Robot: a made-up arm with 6 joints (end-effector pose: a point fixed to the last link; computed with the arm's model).
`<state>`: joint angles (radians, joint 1 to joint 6).
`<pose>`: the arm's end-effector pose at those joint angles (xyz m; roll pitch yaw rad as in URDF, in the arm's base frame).
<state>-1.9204 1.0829 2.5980 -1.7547 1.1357 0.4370</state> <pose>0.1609 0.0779 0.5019 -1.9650 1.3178 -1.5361</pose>
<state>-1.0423 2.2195 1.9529 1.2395 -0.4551 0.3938</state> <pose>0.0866 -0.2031 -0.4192 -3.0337 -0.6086 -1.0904</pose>
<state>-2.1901 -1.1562 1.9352 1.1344 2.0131 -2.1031</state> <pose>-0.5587 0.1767 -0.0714 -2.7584 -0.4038 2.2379</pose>
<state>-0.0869 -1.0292 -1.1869 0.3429 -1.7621 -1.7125</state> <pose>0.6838 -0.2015 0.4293 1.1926 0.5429 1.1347</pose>
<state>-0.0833 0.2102 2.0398 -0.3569 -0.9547 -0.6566</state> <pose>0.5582 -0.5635 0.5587 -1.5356 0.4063 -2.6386</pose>
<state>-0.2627 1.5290 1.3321 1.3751 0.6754 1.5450</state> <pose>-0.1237 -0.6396 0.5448 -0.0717 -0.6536 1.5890</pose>
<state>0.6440 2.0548 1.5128 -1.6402 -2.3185 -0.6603</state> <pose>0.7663 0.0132 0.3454 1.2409 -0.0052 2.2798</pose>
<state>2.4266 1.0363 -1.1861 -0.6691 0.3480 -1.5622</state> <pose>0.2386 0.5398 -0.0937 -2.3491 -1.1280 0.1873</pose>
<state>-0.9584 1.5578 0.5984 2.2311 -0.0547 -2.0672</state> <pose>-0.3413 -0.7714 0.5523 1.0422 0.2021 -0.9296</pose>
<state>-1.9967 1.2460 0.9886 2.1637 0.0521 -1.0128</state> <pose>-0.4273 -0.7758 0.3105 -1.8512 -1.4572 2.7404</pose>
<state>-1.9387 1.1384 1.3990 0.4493 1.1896 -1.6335</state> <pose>-0.7017 -0.3066 0.3454 0.8507 -0.0377 -1.6445</pose>
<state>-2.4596 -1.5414 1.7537 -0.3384 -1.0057 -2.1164</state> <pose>-0.7883 0.4777 0.0499 1.1412 0.4546 -2.4094</pose>
